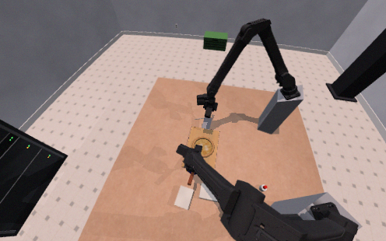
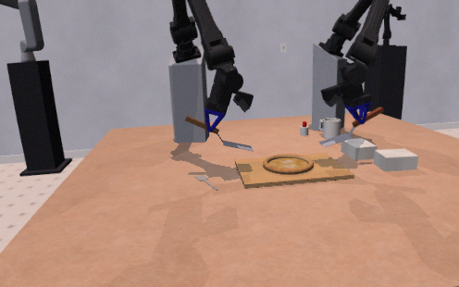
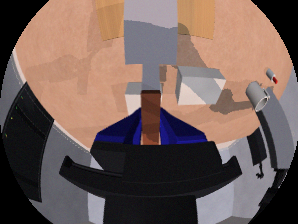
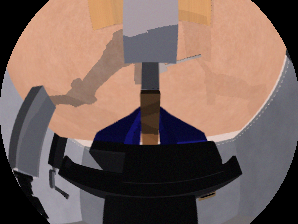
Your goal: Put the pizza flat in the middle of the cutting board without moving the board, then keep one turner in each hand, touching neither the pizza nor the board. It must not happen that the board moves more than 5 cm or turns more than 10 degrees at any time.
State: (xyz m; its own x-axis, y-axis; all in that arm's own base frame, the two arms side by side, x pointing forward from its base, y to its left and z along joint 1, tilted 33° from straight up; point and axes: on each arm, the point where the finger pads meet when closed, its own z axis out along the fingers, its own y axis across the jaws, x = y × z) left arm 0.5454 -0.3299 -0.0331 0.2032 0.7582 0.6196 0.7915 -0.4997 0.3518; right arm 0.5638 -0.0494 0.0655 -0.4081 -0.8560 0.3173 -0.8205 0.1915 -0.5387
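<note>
Now: left hand 30 mm to the left of the turner and 20 mm above it. Also, from my left hand: wooden cutting board: 240 mm to the right, 160 mm below, 30 mm behind; then pizza: 250 mm to the right, 140 mm below, 40 mm behind; then red-capped bottle: 480 mm behind, 130 mm below, 10 mm to the right.
</note>
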